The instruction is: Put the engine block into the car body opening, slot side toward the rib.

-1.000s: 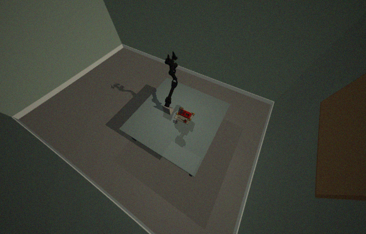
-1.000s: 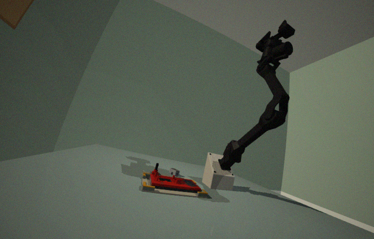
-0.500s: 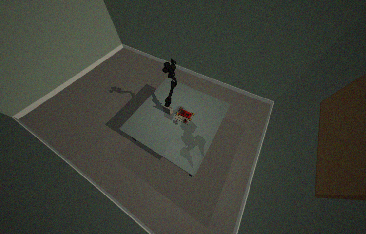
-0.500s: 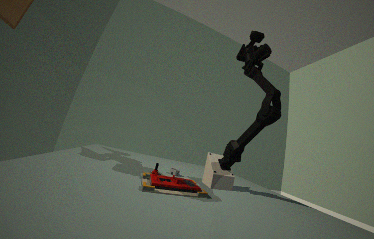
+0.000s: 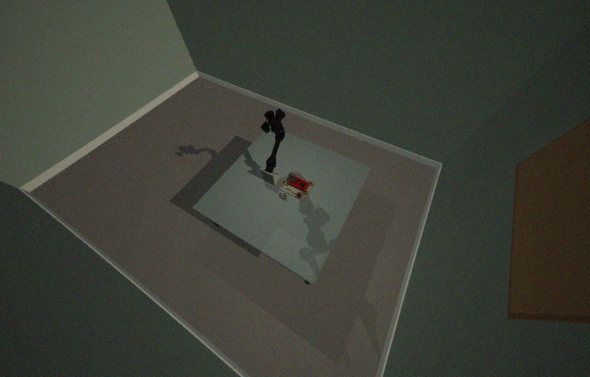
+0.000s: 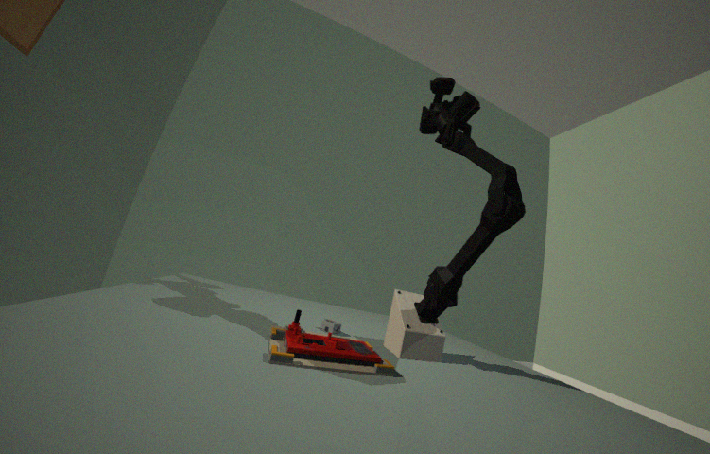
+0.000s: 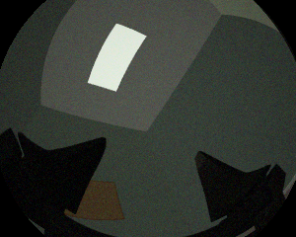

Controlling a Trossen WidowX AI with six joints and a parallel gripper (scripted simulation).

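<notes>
The grey engine block is 82 cm below my gripper tip, 11 cm to the right of it and 11 cm ahead of it.
</notes>
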